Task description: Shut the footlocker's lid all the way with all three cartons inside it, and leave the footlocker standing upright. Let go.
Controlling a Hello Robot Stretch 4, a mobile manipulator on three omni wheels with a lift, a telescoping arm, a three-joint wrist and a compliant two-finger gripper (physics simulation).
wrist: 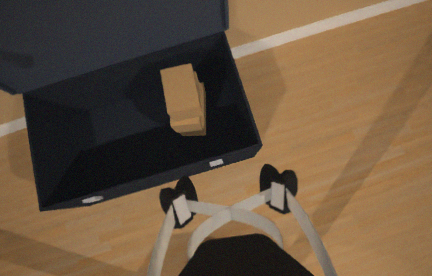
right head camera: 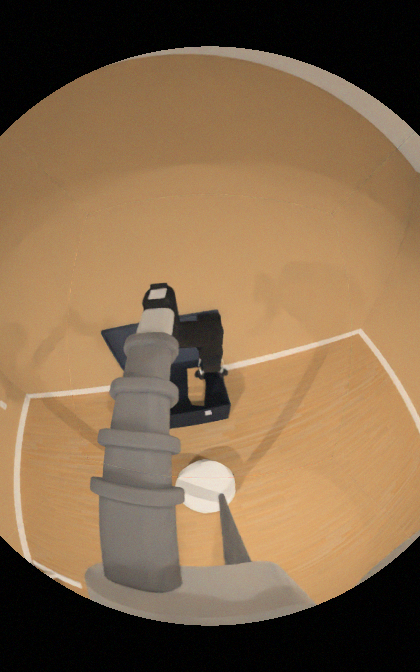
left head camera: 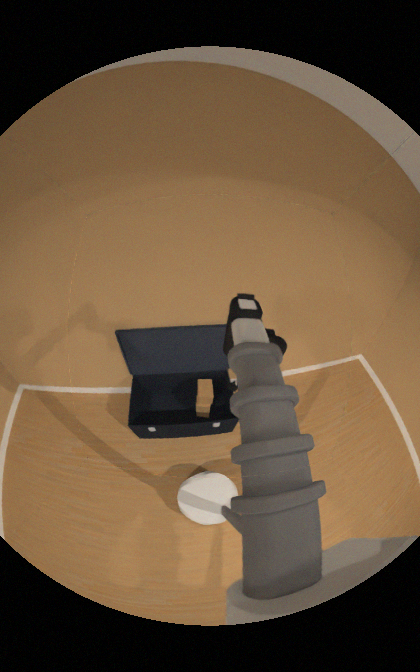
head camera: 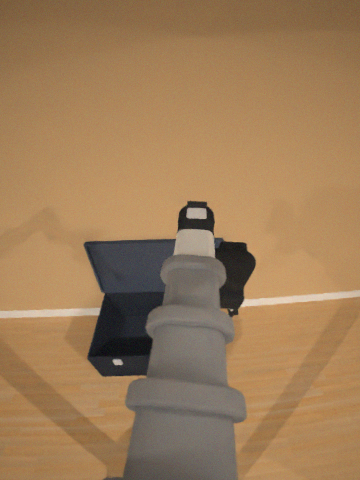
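Note:
The dark blue footlocker (head camera: 127,365) (left head camera: 182,431) (right head camera: 190,418) (wrist: 150,184) stands upright on the floor against the wall. Its lid (head camera: 132,265) (left head camera: 175,350) (right head camera: 114,341) (wrist: 115,40) is wide open, tilted back at the rear. Tan cartons (left head camera: 204,392) (right head camera: 196,392) (wrist: 181,90) lie stacked, slightly offset, in its right half; the lower ones are mostly covered, so I cannot count them surely. In the head view my arm hides them. My gripper (right head camera: 212,373) (wrist: 227,185) is open and empty, high at the footlocker's right side, with the wrist in front of the lid's right part.
The tan wall (head camera: 180,125) rises behind the footlocker, with a white skirting strip (head camera: 300,298) (left head camera: 75,389) (wrist: 330,27) at its foot. My extended grey arm (head camera: 187,350) (left head camera: 272,450) (right head camera: 142,425) crosses the view. My round white base (left head camera: 207,482) (right head camera: 207,472) stands in front of the footlocker.

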